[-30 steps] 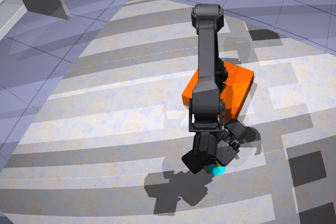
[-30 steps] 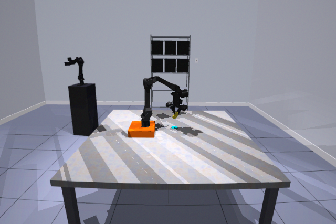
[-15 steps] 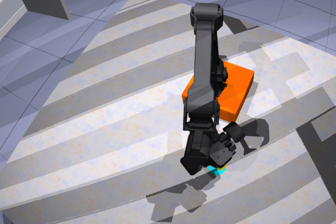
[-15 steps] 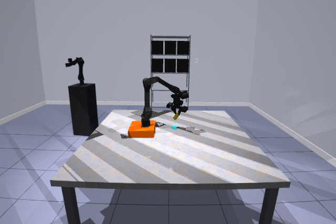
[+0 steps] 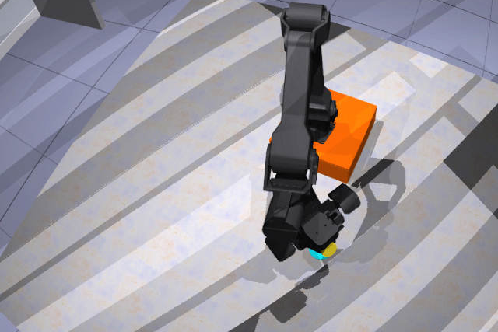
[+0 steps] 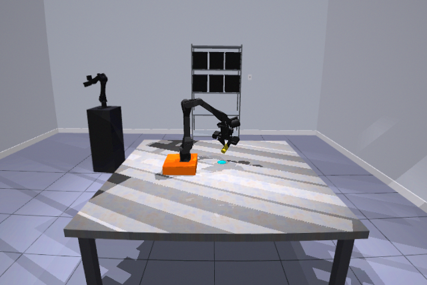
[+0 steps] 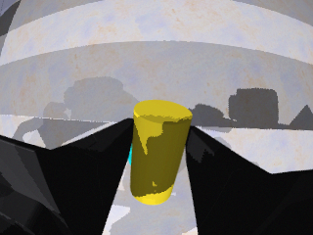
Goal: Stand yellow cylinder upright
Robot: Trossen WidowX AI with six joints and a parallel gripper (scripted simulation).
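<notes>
Now: gripper tip 110 mm above the cyan circle, 30 mm to the left of it and 30 mm past it. The rest, counted from my gripper tip: yellow tall cylinder (20 mm to the right, 10 mm below, 10 mm behind).
</notes>
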